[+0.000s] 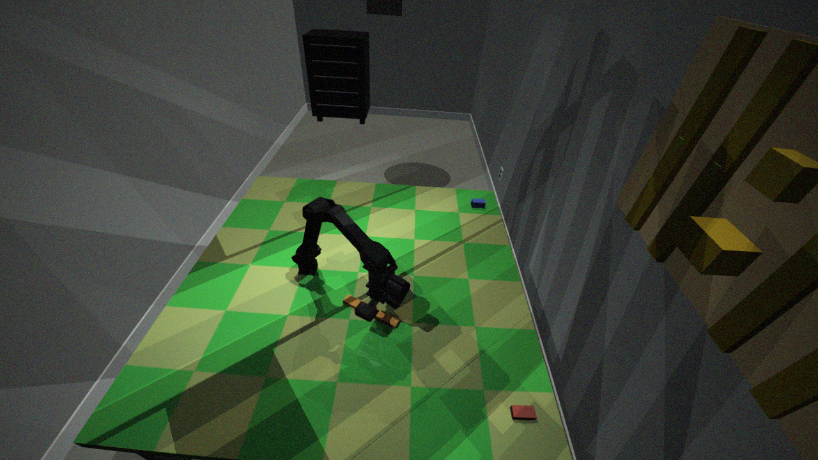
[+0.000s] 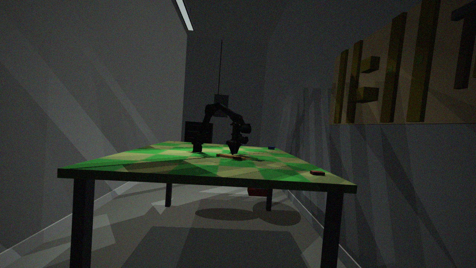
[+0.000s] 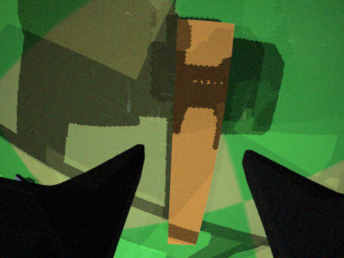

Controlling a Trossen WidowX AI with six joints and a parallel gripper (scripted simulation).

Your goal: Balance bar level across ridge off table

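My gripper tip is 30 mm past the orange bar, 20 mm above it and 10 mm to the right of it. The rest, counted from my gripper tip: flat red block (440 mm ahead, 300 mm to the right, 20 mm below); then small blue block (700 mm to the left, 440 mm ahead, 10 mm below).
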